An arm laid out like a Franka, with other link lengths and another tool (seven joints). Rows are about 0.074 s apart.
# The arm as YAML. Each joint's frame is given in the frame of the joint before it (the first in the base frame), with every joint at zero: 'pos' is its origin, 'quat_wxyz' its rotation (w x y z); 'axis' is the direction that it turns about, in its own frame. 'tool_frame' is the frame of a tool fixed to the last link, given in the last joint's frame.
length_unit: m
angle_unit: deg
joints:
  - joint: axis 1
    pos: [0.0, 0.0, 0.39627]
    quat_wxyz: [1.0, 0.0, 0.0, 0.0]
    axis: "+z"
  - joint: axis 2
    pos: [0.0, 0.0, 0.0]
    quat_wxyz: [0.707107, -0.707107, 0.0, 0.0]
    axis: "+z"
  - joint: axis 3
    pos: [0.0, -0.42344, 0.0]
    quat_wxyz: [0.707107, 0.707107, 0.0, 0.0]
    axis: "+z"
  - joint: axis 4
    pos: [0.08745, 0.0, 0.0]
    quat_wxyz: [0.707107, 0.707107, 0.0, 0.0]
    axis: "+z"
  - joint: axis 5
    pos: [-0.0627, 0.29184, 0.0]
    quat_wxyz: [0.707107, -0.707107, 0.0, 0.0]
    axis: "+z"
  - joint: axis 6
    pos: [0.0, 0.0, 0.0]
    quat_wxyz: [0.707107, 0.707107, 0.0, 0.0]
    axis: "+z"
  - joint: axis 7
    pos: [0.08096, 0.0, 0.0]
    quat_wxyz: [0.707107, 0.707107, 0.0, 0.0]
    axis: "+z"
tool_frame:
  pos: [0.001, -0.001, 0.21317]
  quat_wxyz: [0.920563, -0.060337, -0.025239, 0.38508]
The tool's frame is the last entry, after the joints.
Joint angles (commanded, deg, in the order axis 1, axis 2, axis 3, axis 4, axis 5, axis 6, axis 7), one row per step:
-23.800, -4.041, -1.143, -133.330, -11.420, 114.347, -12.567
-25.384, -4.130, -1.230, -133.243, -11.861, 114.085, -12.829
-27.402, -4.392, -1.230, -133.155, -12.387, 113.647, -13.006
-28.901, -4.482, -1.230, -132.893, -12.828, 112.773, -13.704
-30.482, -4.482, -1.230, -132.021, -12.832, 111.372, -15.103
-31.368, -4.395, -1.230, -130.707, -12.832, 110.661, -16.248
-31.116, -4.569, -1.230, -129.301, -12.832, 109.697, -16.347
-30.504, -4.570, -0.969, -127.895, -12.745, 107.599, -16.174
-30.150, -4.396, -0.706, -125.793, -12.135, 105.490, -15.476
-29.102, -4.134, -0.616, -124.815, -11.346, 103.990, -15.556
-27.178, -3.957, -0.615, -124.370, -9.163, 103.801, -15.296
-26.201, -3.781, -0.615, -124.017, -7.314, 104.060, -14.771
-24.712, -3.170, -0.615, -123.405, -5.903, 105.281, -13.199
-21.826, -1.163, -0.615, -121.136, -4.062, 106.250, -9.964
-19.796, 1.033, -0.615, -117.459, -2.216, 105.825, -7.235
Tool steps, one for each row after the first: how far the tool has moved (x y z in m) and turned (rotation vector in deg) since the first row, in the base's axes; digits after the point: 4 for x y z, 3 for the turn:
-0.0062, -0.0098, 0.0011, -0.217, 0.247, -1.183
-0.0149, -0.0210, 0.0032, -0.534, 0.539, -2.774
-0.0225, -0.0292, 0.0050, -0.484, 1.242, -3.481
-0.0288, -0.0375, 0.0090, 0.050, 1.843, -3.975
-0.0279, -0.0449, 0.0150, 0.073, 1.484, -3.908
-0.0235, -0.0465, 0.0231, -0.327, 0.999, -3.742
-0.0207, -0.0430, 0.0297, -0.245, 1.647, -3.463
-0.0147, -0.0412, 0.0388, -0.182, 1.606, -4.215
-0.0098, -0.0337, 0.0414, 0.641, 2.032, -3.657
0.0016, -0.0183, 0.0416, 2.169, 1.113, -3.084
0.0102, -0.0089, 0.0417, 3.275, 0.012, -3.477
0.0253, -0.0003, 0.0411, 3.493, -1.627, -4.037
0.0545, 0.0144, 0.0400, 3.679, -3.353, -5.077
0.0832, 0.0248, 0.0444, 4.150, -4.847, -6.589

